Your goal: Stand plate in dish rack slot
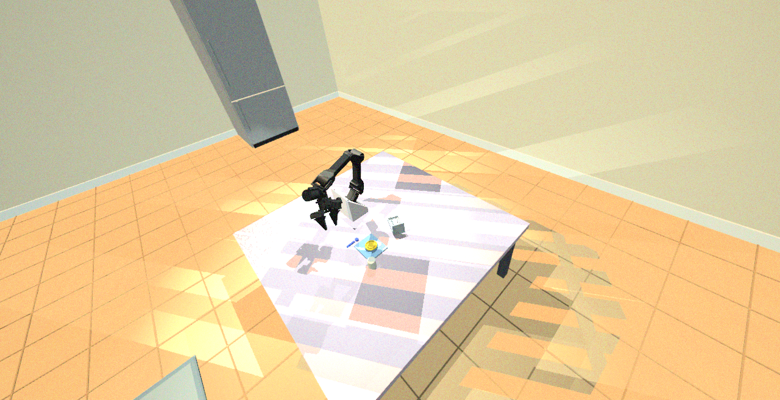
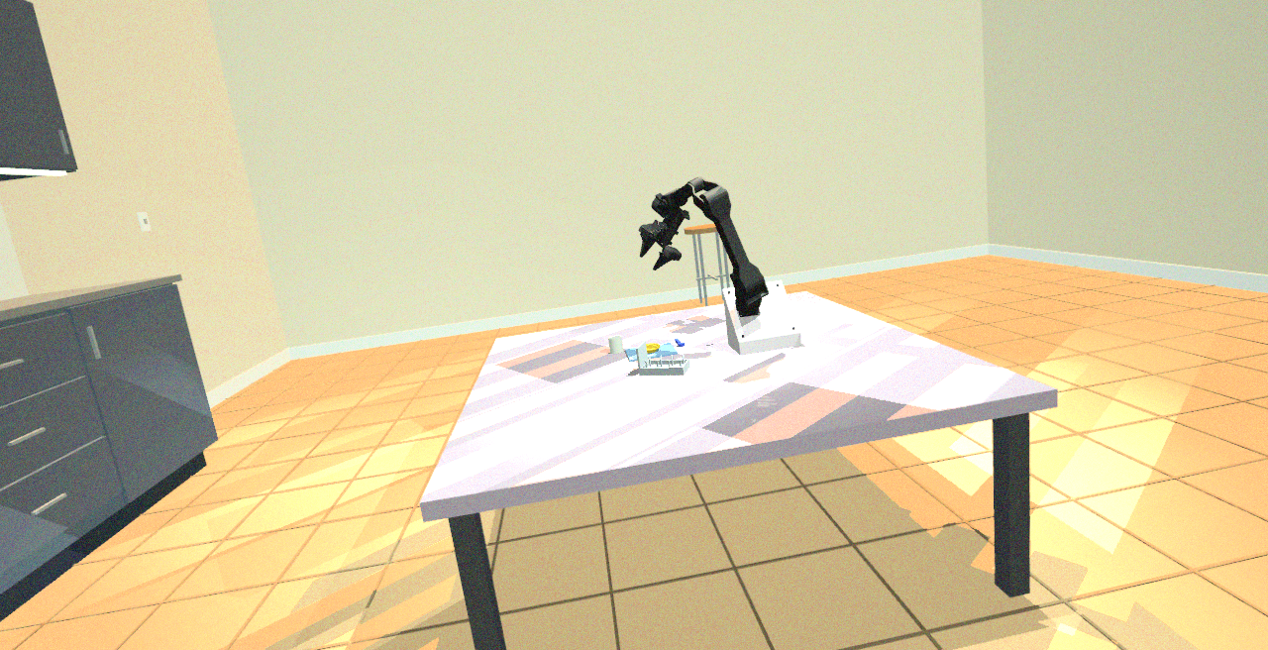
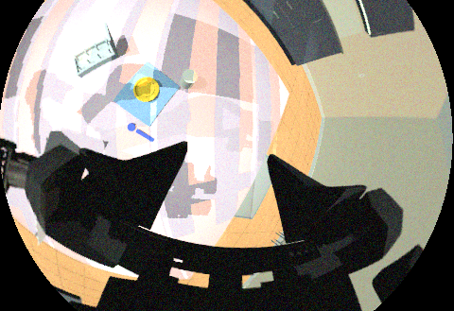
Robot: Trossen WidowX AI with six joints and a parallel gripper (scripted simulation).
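My gripper tip is 25 cm above the yellow plate, 17 cm to the right of it and 5 cm short of it. From my gripper tip the other things lie so: dish rack 38 cm to the left, 24 cm below, 3 cm ahead; pale cup 24 cm below, 15 cm ahead, 10 cm to the left; light blue mat 26 cm below, 17 cm to the left, 4 cm ahead.
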